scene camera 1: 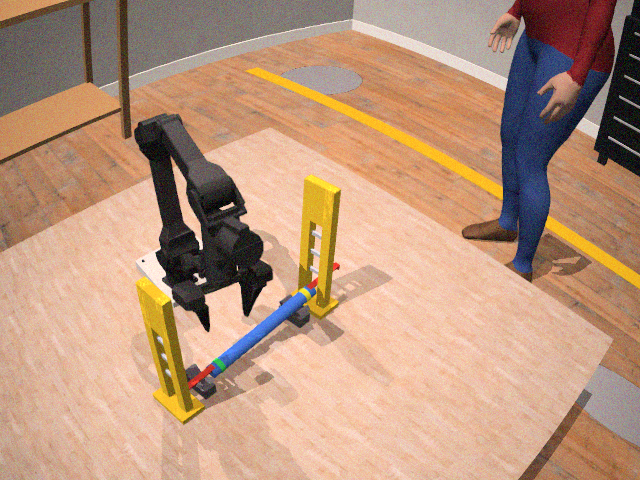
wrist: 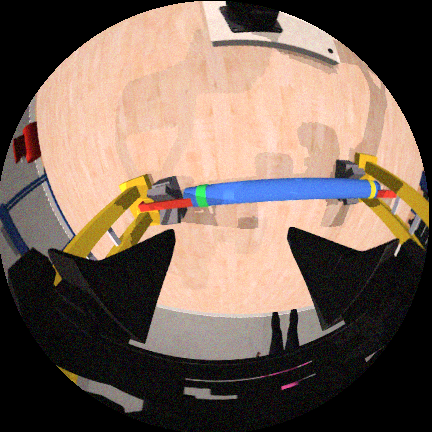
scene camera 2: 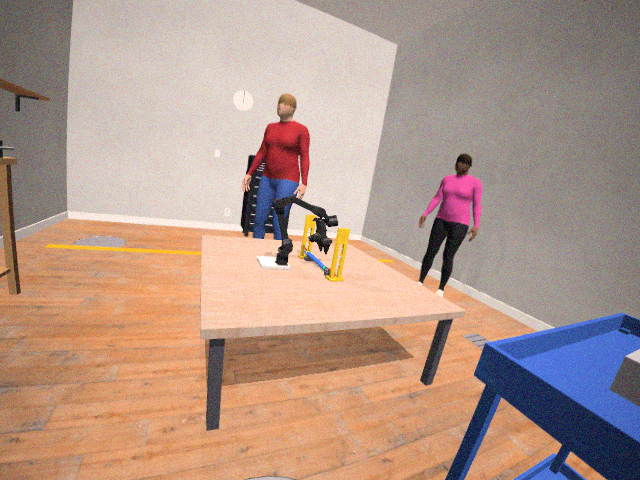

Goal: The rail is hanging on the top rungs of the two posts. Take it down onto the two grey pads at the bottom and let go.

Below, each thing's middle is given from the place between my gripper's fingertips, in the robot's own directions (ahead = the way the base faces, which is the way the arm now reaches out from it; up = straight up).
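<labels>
Blue rail [wrist: 291,188]: my hand is 7 cm above it, 1 cm short of it and 9 cm to the right of it.
</labels>
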